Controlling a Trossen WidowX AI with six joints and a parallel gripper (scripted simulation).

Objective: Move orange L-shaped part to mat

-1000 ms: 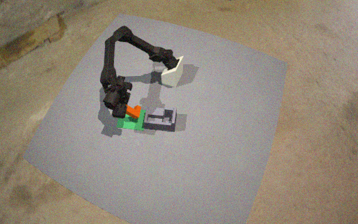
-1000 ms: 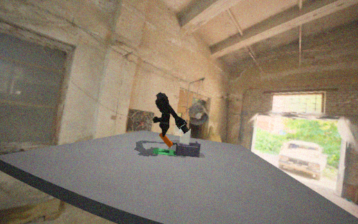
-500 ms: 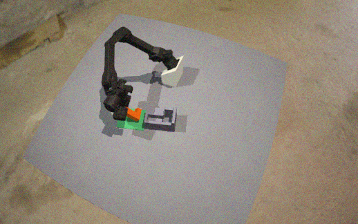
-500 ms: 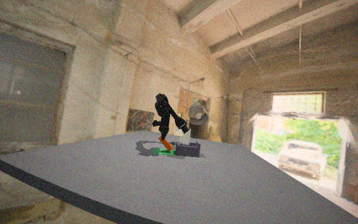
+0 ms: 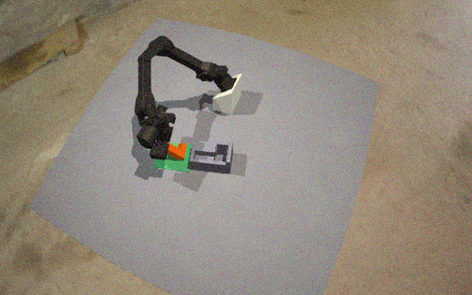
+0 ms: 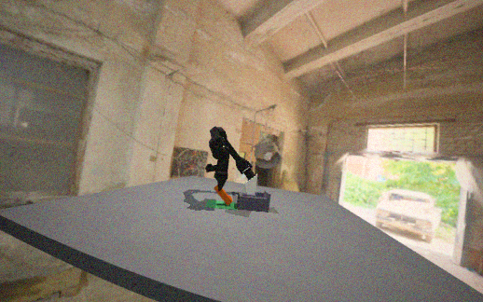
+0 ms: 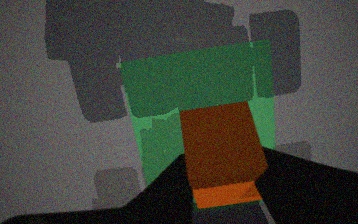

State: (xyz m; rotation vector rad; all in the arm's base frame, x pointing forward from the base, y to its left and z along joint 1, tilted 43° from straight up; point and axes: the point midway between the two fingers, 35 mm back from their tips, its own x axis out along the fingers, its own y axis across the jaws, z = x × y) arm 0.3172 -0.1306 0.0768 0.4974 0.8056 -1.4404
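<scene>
Right now my gripper tip is 30 mm to the right of the orange l-shaped part, 30 mm above it and 20 mm past it. From my gripper tip the other things lie so: green mat: 90 mm below, 20 mm to the left.
</scene>
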